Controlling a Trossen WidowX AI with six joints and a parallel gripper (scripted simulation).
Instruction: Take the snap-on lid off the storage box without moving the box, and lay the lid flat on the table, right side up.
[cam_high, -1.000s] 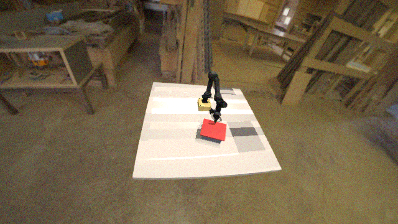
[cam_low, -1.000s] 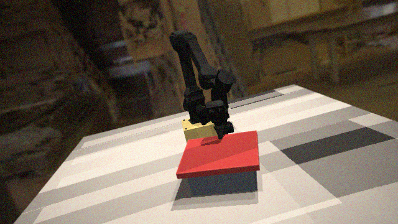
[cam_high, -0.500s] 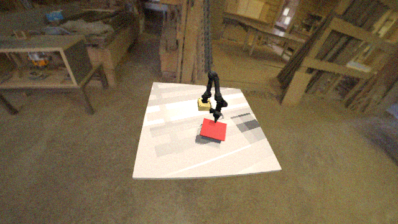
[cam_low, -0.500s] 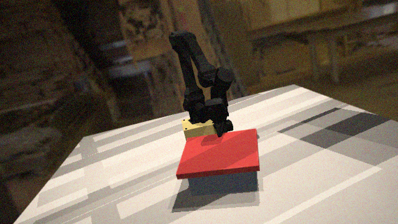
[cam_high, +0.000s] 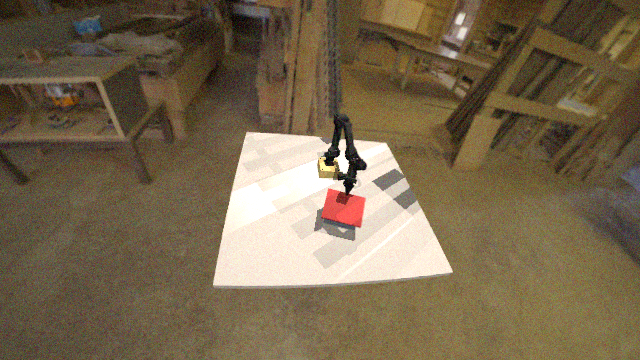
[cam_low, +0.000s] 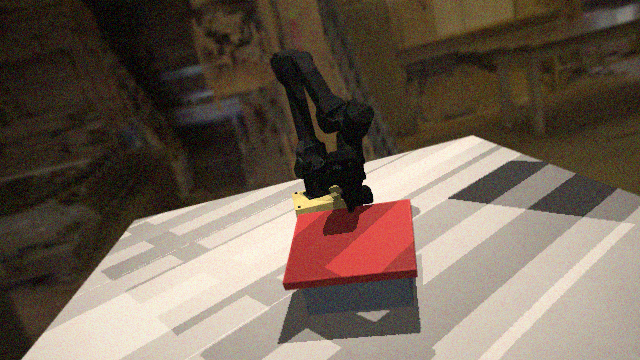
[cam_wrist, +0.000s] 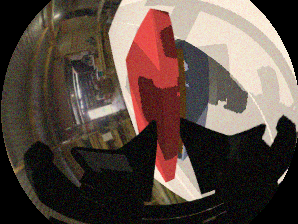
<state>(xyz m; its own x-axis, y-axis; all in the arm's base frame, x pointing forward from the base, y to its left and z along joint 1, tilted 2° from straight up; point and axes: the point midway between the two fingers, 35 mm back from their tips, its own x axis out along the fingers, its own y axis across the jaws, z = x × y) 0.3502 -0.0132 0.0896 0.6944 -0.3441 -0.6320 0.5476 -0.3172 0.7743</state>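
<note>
The red lid is 70 mm ahead of my gripper tip, 40 mm to the right of it and 20 mm below it. Round my gripper tip: blue storage box 60 mm ahead, 30 mm to the right, 80 mm below.
</note>
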